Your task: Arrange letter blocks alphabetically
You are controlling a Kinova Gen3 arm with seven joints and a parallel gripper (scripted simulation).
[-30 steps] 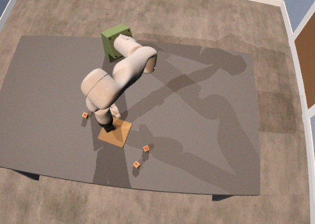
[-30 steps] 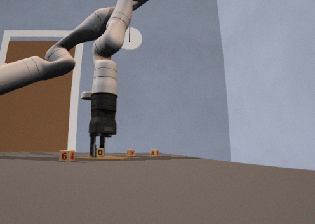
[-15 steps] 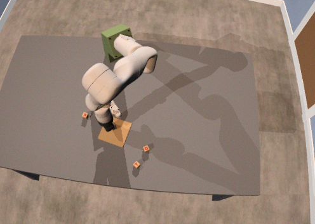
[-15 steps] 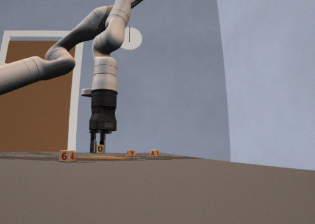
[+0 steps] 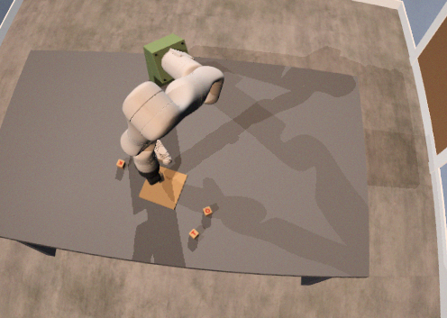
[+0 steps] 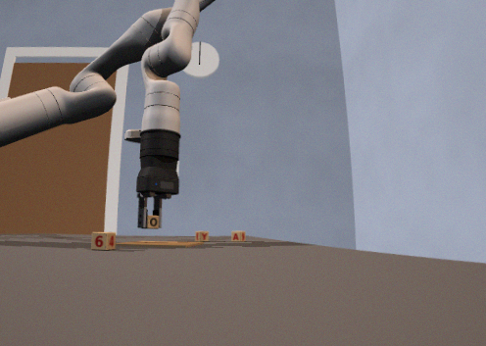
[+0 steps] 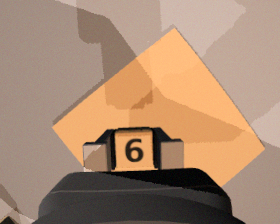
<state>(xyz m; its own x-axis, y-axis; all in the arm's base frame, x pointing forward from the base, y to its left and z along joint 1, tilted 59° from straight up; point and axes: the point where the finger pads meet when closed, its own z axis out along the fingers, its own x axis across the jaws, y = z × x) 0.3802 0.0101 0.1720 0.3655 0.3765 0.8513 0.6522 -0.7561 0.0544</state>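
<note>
My gripper is now 20 mm short of the orange mat, 20 mm to the right of it and 50 mm above it.
</note>
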